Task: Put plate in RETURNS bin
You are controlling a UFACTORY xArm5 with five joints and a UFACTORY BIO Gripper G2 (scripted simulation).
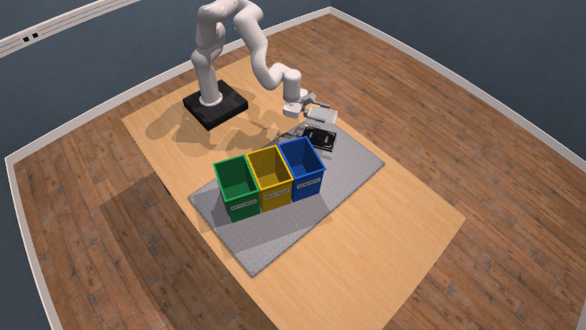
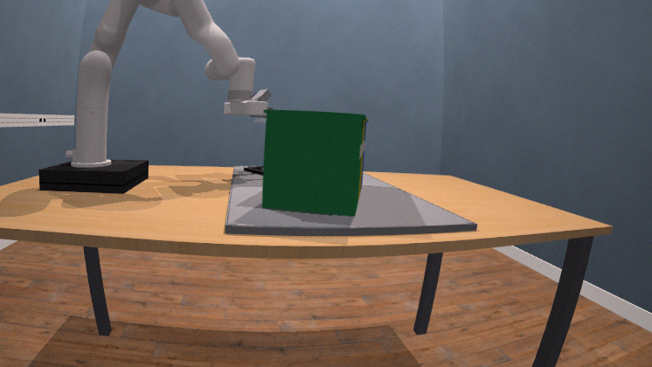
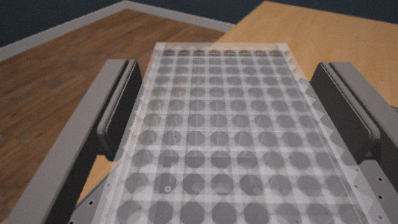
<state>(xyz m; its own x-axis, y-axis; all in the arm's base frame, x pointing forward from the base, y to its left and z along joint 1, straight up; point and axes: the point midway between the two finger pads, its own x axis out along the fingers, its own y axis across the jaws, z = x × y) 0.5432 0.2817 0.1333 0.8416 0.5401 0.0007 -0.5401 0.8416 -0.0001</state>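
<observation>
Now: hand 50 cm to the left of the green bin, 8 cm above it and 5 cm short of it. Round my hand: black plate nest N1: 17 cm below; then blue bin: 24 cm to the right, 13 cm ahead, 8 cm below; then clear 96-well plate: 1 cm below.
</observation>
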